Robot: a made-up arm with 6 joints.
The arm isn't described. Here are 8 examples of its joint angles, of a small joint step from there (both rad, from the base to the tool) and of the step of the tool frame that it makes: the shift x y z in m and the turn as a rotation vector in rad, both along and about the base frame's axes.
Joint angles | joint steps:
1: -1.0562 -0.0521 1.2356 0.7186 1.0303 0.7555 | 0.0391 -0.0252 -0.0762 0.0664 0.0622 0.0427
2: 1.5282 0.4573 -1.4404 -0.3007 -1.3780 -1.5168 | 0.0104 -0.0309 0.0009 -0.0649 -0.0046 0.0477
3: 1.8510 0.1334 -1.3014 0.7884 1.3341 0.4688 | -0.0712 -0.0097 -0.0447 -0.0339 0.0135 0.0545
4: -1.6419 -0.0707 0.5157 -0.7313 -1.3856 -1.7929 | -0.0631 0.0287 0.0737 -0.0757 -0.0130 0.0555
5: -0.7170 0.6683 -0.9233 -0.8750 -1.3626 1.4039 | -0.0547 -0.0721 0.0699 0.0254 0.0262 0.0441
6: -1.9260 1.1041 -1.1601 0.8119 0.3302 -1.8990 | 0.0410 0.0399 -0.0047 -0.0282 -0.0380 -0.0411
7: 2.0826 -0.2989 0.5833 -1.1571 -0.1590 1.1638 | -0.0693 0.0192 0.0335 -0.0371 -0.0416 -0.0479
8: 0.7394 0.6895 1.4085 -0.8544 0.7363 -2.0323 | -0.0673 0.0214 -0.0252 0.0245 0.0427 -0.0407
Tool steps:
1: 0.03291 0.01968 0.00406 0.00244 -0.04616 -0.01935
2: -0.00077 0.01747 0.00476 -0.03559 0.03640 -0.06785
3: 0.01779 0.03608 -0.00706 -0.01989 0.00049 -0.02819
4: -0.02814 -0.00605 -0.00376 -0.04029 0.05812 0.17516
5: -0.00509 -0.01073 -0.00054 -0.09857 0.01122 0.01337
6: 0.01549 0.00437 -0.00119 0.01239 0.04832 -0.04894
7: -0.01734 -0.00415 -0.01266 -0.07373 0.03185 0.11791
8: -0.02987 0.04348 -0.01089 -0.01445 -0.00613 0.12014
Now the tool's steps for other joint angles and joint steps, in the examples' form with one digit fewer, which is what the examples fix.
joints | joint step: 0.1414 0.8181 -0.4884 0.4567 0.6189 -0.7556 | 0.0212 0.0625 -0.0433 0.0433 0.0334 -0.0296
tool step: 0.0143 0.0077 -0.0020 -0.0028 0.0059 0.0451
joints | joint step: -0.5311 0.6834 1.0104 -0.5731 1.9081 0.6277 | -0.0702 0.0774 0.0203 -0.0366 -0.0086 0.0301
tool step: -0.0263 -0.0504 0.0242 -0.0053 0.0523 0.1113
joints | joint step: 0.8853 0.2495 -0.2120 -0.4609 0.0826 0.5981 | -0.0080 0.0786 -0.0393 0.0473 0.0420 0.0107
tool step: 0.0025 -0.0111 0.0157 0.0069 0.0602 0.0342
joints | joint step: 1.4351 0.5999 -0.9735 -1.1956 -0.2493 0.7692 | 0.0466 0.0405 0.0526 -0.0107 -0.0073 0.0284
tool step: -0.0040 -0.0089 0.0151 0.0606 0.0396 0.0265
